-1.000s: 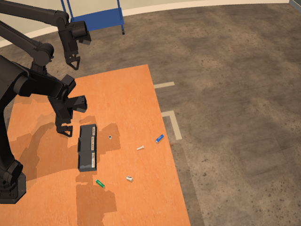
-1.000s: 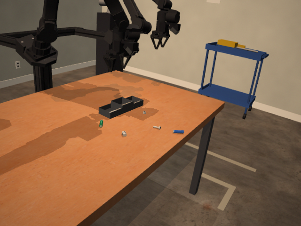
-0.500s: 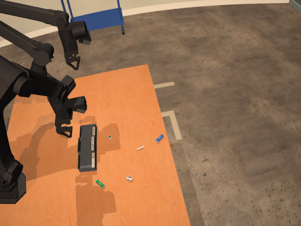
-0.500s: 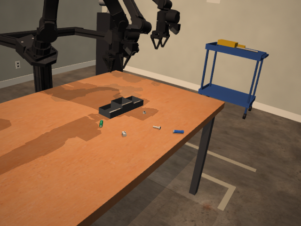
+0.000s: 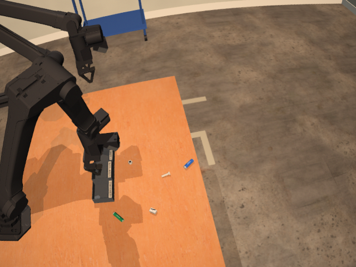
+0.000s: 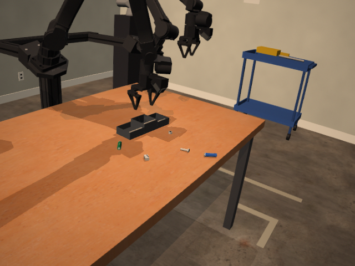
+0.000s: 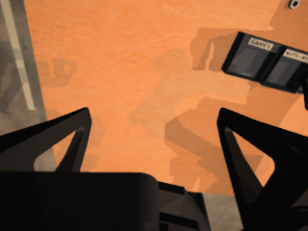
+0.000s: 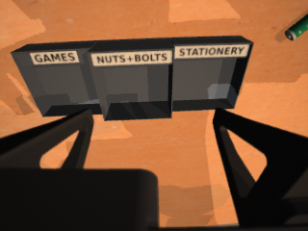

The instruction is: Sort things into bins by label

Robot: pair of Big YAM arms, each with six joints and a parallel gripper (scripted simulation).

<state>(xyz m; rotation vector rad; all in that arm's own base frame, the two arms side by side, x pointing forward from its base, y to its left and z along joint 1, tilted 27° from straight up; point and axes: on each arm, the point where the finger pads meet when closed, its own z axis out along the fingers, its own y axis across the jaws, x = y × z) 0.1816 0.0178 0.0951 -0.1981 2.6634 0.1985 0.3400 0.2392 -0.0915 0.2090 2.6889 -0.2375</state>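
My right gripper is now 190 mm short of the pencil sharpener, 160 mm to the left of it and 110 mm above it. From my right hand the other things lie so: bolt 250 mm ahead, 110 mm below; then green battery 60 mm ahead, 180 mm to the right, 110 mm below; then nut 100 mm ahead, 70 mm to the left, 110 mm below.
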